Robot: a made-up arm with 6 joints. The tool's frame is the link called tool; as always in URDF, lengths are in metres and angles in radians. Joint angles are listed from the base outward.
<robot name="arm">
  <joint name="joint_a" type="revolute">
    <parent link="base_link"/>
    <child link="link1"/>
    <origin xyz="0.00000 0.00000 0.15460" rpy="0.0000 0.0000 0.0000"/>
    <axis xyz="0 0 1"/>
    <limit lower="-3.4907" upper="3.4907"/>
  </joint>
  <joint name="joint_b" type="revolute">
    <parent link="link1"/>
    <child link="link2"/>
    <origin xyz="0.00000 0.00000 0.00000" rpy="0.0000 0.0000 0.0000"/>
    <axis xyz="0 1 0"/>
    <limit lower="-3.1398" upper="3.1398"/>
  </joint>
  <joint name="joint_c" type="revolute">
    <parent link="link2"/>
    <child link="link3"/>
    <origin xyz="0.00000 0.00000 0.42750" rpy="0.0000 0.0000 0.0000"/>
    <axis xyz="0 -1 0"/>
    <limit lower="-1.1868" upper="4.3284"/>
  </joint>
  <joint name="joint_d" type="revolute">
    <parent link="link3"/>
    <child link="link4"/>
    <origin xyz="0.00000 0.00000 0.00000" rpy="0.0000 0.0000 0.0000"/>
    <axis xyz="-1 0 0"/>
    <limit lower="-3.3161" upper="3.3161"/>
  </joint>
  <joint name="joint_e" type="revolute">
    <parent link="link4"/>
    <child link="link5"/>
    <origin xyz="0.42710 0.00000 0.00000" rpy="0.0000 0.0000 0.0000"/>
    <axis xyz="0 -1 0"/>
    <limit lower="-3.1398" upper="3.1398"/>
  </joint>
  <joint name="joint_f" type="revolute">
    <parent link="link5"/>
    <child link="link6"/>
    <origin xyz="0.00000 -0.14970 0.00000" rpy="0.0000 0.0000 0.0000"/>
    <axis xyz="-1 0 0"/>
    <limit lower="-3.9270" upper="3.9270"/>
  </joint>
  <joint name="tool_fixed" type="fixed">
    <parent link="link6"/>
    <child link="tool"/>
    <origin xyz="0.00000 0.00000 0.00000" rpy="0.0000 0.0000 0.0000"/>
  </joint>
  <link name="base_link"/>
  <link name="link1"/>
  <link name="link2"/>
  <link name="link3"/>
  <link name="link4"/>
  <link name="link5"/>
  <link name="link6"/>
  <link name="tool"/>
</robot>
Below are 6 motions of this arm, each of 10 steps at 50 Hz.
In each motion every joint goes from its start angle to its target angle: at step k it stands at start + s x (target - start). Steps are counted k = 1, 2, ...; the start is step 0. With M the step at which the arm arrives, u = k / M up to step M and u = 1 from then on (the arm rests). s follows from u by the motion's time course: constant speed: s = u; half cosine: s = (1 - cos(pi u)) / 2; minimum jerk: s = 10 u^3 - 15 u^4 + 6 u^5.
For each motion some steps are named. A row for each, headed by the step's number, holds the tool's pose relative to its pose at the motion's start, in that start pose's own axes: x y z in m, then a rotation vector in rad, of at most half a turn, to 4 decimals.
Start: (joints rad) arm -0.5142 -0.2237 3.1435 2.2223 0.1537 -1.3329
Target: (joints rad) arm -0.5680 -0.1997 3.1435 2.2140 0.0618 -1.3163
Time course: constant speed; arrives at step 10
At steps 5, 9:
5: -0.0043 0.0118 0.0072 0.0008 -0.0031 -0.0191
9: -0.0080 0.0212 0.0130 0.0015 -0.0051 -0.0342

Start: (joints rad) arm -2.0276 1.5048 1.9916 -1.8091 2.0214 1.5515
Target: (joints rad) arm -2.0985 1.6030 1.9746 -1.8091 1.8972 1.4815
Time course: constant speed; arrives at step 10
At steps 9, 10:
9: 0.0802 0.0000 -0.0620 -0.0070 -0.0566 0.0339
10: 0.0894 -0.0006 -0.0686 -0.0083 -0.0620 0.0376

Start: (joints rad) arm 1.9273 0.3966 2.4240 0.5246 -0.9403 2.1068
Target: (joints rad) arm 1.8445 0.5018 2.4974 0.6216 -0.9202 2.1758
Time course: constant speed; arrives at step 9
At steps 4, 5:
4: -0.0033 0.0059 0.0150 -0.0928 0.0444 0.0212
5: -0.0041 0.0076 0.0187 -0.1161 0.0554 0.0267

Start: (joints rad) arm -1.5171 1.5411 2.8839 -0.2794 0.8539 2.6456
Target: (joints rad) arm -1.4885 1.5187 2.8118 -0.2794 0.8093 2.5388
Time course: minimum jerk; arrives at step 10
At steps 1, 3, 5, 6, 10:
1: -0.0001 0.0000 0.0002 0.0010 -0.0006 0.0006
3: -0.0024 0.0005 0.0041 0.0195 -0.0114 0.0111
5: -0.0073 0.0013 0.0125 0.0600 -0.0345 0.0346
6: -0.0100 0.0017 0.0170 0.0820 -0.0467 0.0476
10: -0.0148 0.0022 0.0248 0.1203 -0.0674 0.0707

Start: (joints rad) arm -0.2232 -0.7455 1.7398 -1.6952 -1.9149 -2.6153
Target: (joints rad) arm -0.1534 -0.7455 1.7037 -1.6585 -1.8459 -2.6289
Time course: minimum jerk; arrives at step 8
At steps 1, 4, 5, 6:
1: -0.0006 0.0000 0.0003 0.0006 0.0019 0.0008
4: -0.0199 -0.0005 0.0111 0.0198 0.0592 0.0252
5: -0.0286 -0.0007 0.0164 0.0289 0.0857 0.0362
6: -0.0352 -0.0008 0.0205 0.0359 0.1059 0.0444

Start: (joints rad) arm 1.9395 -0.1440 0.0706 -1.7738 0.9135 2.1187
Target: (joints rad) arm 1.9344 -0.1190 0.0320 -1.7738 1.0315 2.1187
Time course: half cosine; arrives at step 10
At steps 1, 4, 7, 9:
1: 0.0002 0.0003 -0.0006 -0.0012 0.0025 -0.0024
4: 0.0023 0.0038 -0.0086 -0.0172 0.0349 -0.0336
7: 0.0051 0.0084 -0.0198 -0.0403 0.0794 -0.0778
9: 0.0062 0.0102 -0.0244 -0.0499 0.0971 -0.0958

